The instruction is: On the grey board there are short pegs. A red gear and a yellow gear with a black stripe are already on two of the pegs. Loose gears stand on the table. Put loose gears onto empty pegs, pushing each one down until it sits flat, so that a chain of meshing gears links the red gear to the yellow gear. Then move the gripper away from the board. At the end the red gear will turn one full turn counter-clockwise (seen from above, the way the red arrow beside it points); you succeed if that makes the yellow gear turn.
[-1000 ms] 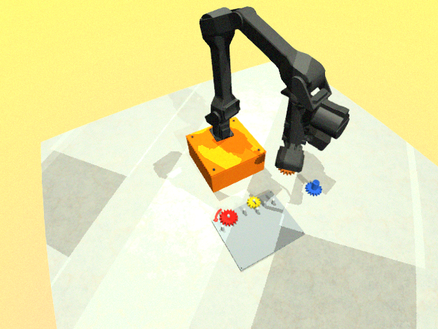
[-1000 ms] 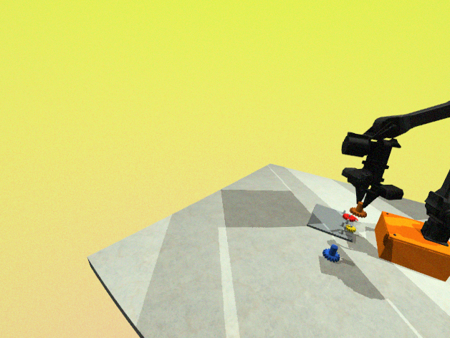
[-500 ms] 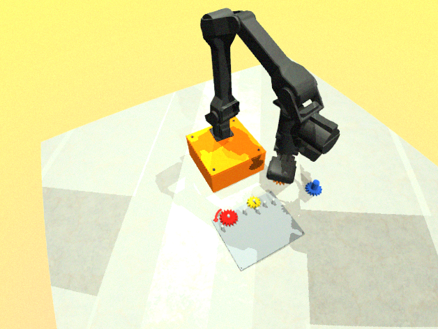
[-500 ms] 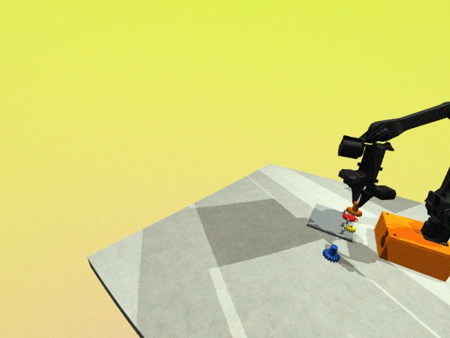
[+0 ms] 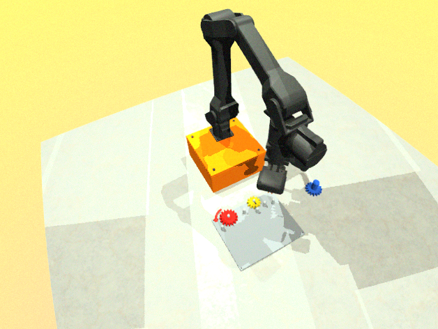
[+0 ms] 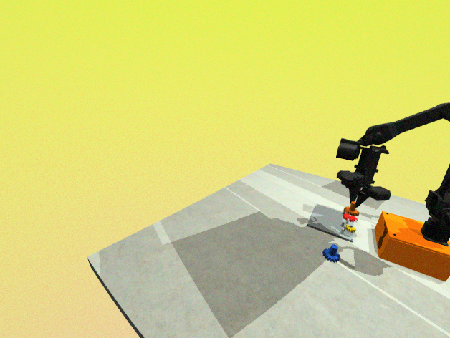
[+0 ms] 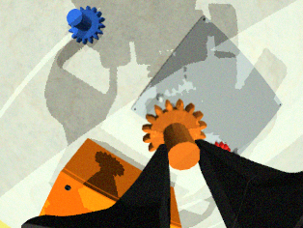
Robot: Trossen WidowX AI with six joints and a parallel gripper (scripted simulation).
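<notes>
The yellow gear is 110 mm below my gripper tip, 40 mm to the right of it and 20 mm behind it. Round my gripper tip: red gear (130 mm to the right, 110 mm below, 10 mm behind); then orange gear (10 mm below); then blue gear (160 mm to the left, 110 mm below, 20 mm ahead).
</notes>
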